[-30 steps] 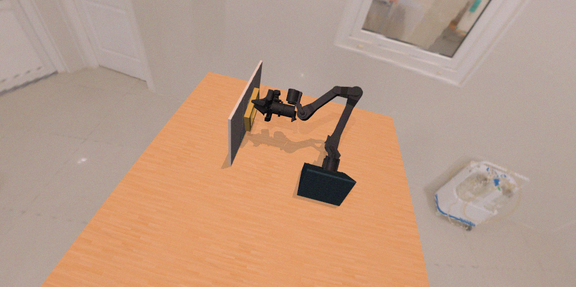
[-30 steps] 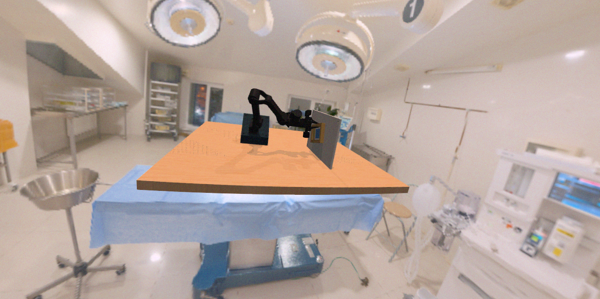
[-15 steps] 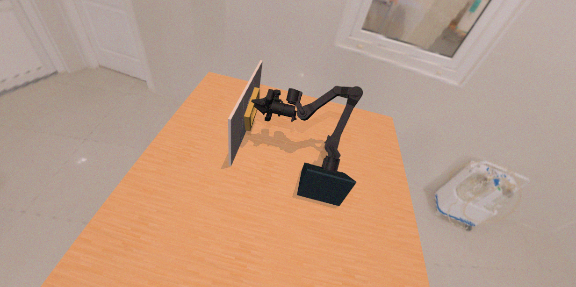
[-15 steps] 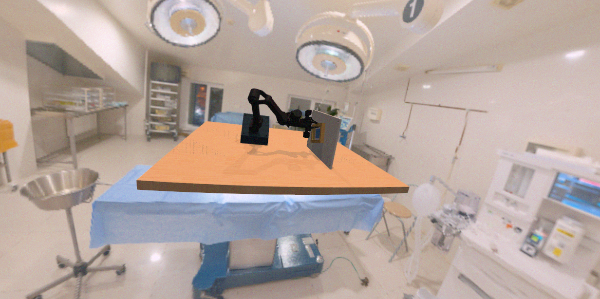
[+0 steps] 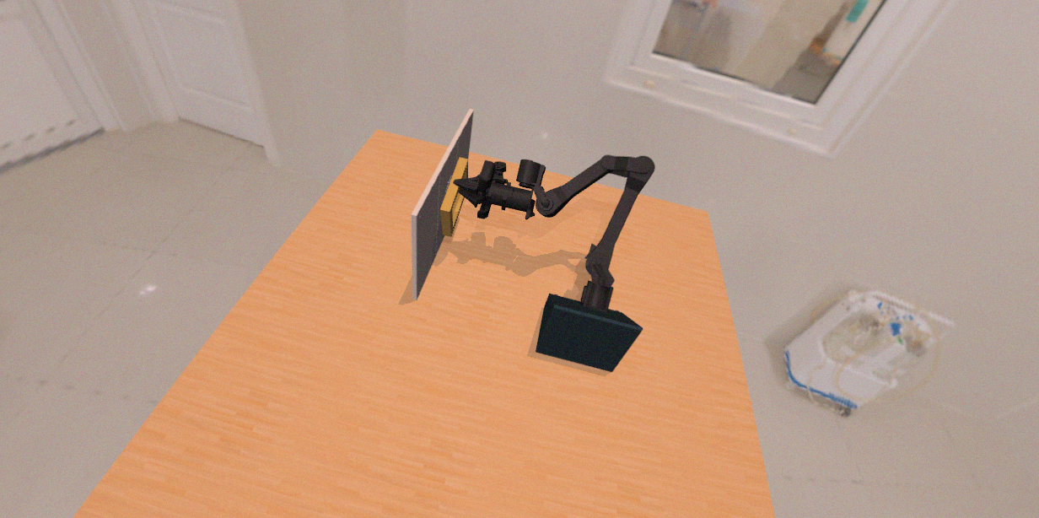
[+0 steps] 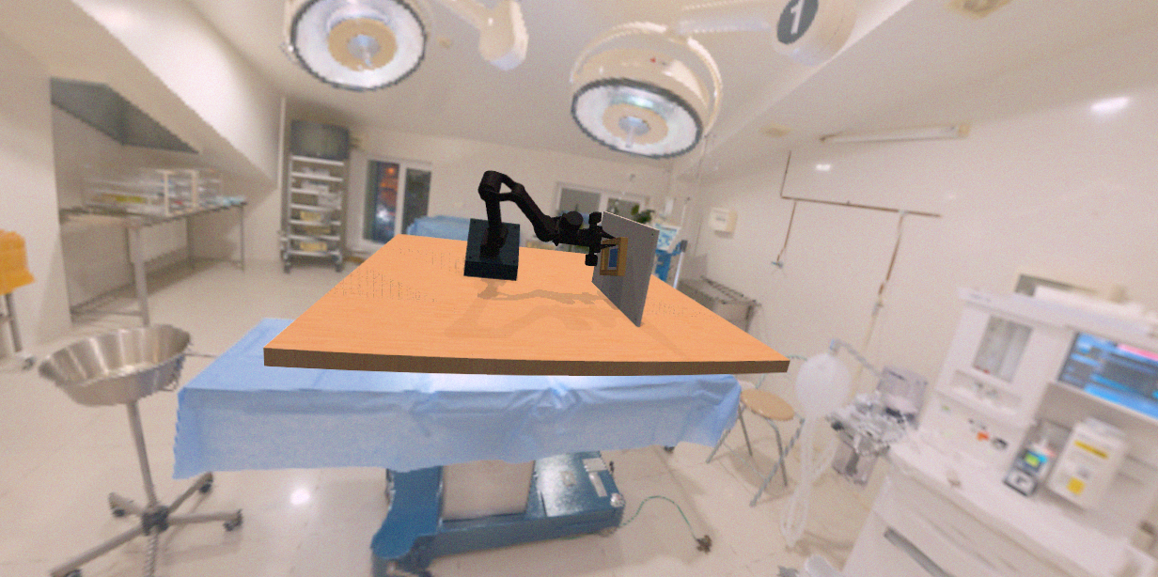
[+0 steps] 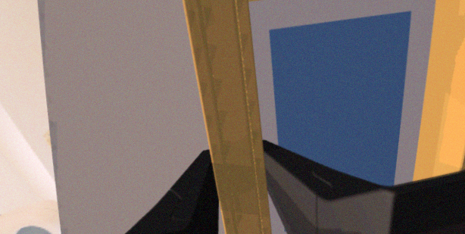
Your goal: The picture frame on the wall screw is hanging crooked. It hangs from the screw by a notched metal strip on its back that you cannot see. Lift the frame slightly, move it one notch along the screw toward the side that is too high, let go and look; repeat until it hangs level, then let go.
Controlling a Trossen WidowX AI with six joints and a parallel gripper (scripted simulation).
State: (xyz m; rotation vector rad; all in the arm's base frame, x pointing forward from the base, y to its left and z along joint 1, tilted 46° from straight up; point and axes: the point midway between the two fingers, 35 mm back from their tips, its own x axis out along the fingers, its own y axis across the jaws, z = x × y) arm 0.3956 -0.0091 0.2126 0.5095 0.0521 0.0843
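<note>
Now: gripper tip 10 mm to the left of the picture frame and 50 mm above it. Round my gripper tip: grey wall panel (20 mm ahead, 10 mm to the right, 60 mm below).
</note>
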